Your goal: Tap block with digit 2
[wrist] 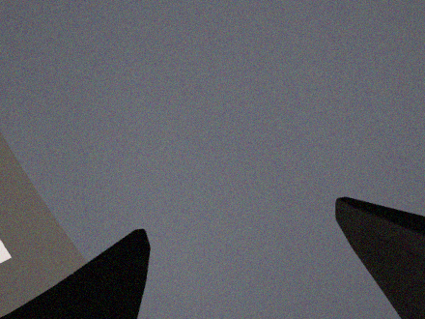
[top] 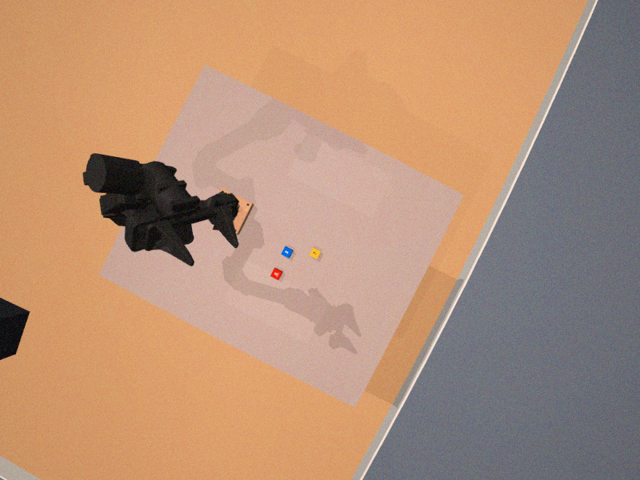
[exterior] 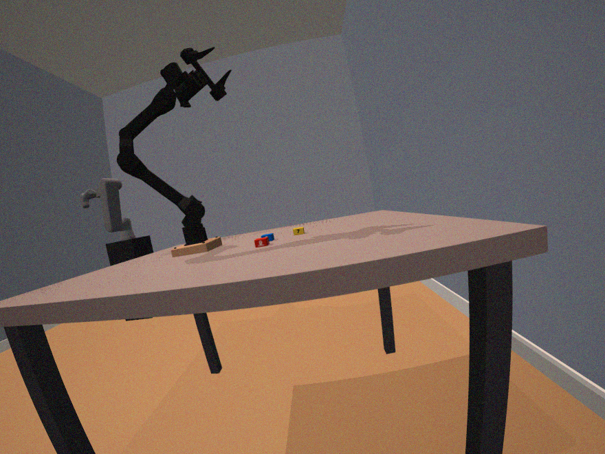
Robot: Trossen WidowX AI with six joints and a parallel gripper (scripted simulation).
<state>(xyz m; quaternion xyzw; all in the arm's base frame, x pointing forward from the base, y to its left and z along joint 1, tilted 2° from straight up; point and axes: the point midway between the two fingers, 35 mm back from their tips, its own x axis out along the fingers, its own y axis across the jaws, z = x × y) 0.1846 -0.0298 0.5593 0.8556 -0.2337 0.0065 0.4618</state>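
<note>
Right now my gripper tip is 50 mm short of the blue block and 590 mm above it. Also, from my gripper tip: yellow block (150 mm ahead, 30 mm to the left, 590 mm below); red block (40 mm ahead, 90 mm to the right, 590 mm below).
</note>
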